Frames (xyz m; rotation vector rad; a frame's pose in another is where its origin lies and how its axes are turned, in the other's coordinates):
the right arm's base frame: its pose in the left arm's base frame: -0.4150 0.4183 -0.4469 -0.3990 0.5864 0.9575
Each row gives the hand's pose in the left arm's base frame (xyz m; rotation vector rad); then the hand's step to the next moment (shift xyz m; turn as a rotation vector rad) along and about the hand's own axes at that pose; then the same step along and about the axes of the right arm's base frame.
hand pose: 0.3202 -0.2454 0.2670 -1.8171 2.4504 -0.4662
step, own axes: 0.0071 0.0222 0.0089 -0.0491 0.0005 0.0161
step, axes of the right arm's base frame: -0.0024 0.0171 -0.0180 0.0495 0.0085 0.0122
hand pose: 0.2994 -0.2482 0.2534 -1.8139 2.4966 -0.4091
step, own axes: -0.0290 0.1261 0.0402 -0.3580 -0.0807 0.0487
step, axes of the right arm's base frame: 0.0358 0.1193 -0.0533 0.3296 -0.0056 0.1685
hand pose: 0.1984 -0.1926 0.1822 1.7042 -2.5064 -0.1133
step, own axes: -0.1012 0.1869 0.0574 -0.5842 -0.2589 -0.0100
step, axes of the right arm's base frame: 0.0660 0.2091 0.0199 0.5188 -0.1478 0.3427
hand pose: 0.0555 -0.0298 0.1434 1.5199 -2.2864 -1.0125
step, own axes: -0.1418 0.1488 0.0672 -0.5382 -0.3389 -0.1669
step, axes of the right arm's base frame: 0.0389 0.1617 0.1382 0.4562 -0.3185 0.3504
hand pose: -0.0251 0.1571 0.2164 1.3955 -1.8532 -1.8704
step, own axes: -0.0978 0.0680 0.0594 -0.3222 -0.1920 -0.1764
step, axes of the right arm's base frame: -0.0069 0.0593 0.1190 0.2423 -0.2615 0.2114
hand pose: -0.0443 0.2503 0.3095 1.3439 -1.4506 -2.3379
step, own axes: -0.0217 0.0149 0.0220 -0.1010 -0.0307 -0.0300
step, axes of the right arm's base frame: -0.0102 0.0137 0.0298 0.0476 -0.0589 0.0794
